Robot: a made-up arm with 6 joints.
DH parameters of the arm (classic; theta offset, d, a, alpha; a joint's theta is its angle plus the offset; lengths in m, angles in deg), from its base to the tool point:
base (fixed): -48 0 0.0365 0
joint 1: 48 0.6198 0.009 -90
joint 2: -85.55 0 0.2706 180
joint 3: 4.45 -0.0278 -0.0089 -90
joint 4: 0 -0.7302 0.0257 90
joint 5: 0 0.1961 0.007 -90
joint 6: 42.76 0 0.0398 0
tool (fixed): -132.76 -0.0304 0 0
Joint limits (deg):
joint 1: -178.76..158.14
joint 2: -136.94..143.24
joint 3: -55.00..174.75
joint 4: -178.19..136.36
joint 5: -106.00..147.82
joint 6: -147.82..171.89
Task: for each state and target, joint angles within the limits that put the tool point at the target. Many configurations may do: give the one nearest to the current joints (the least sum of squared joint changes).
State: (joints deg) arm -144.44 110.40 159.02 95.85 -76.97 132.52
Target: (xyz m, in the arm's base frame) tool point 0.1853 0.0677 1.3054
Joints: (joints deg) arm -140.76 62.19 174.75 93.17 -79.29 135.65
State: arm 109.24 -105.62 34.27 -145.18 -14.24 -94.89
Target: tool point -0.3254 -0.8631 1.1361
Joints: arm 80.89 -86.43 66.77 -154.21 -23.04 -93.16
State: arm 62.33 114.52 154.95 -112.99 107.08 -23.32
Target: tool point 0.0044 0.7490 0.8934
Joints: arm 81.11 122.82 174.75 -137.08 119.32 -21.12
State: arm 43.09 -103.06 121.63 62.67 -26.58 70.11
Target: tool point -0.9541 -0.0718 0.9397
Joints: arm 1.61 -69.76 83.98 69.32 -19.66 63.46
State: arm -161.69 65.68 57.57 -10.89 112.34 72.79
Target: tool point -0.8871 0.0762 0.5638
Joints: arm -177.73 47.65 29.91 -17.04 119.41 64.33
